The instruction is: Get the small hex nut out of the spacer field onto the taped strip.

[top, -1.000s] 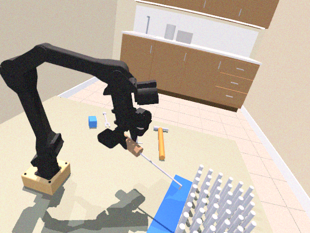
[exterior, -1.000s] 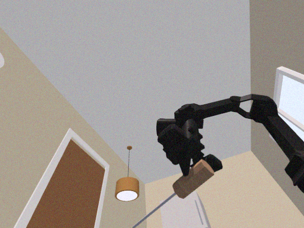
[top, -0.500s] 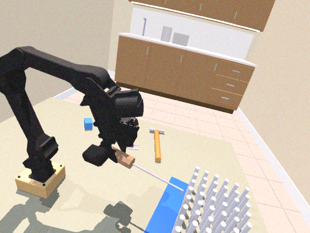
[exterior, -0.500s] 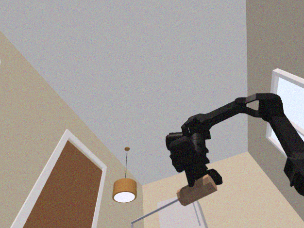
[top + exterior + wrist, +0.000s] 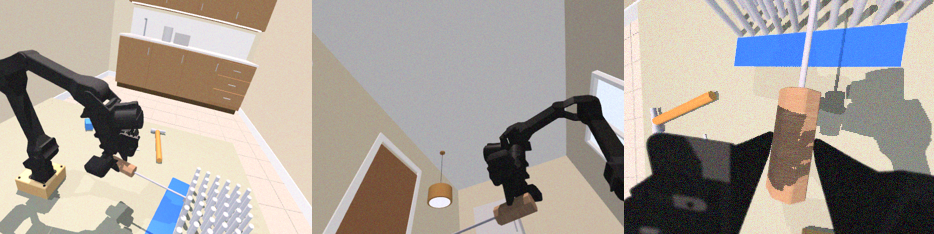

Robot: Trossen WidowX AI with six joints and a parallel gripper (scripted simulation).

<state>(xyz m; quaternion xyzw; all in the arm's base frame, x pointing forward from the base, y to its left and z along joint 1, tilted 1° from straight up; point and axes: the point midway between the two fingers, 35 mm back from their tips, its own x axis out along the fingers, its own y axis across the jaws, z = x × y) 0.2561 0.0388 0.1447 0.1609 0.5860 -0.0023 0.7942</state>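
Right now my gripper tip is 18 cm short of the blue taped strip and 17 cm above it. Also, from my gripper tip: hex nut (33 cm ahead, 16 cm below, 7 cm to the right); wooden-handled hook tool (10 cm ahead, 2 cm to the right); small wrench (47 cm to the left, 30 cm behind, 16 cm below).
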